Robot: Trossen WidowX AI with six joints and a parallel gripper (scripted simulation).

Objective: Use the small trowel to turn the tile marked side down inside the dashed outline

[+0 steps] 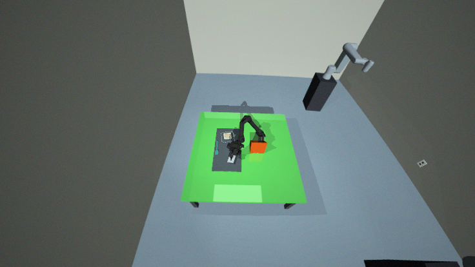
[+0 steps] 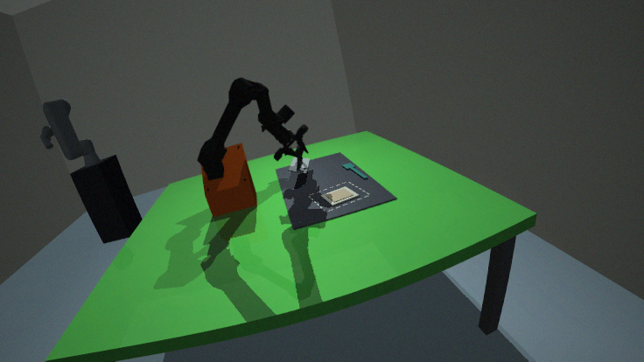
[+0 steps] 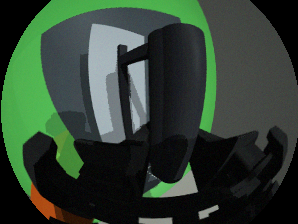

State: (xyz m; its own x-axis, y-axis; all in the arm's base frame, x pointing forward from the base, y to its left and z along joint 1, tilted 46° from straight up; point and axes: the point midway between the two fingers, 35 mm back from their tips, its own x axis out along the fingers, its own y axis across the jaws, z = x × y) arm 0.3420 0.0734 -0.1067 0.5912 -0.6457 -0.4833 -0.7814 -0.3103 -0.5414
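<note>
Now: the small trowel 30 mm behind my gripper tip. Round my gripper tip: dark mat (110 mm below, 100 mm to the right, 40 mm ahead); then teal t-shaped tool (180 mm ahead, 80 mm below, 70 mm to the right); then tile (290 mm to the right, 80 mm below, 60 mm ahead).
</note>
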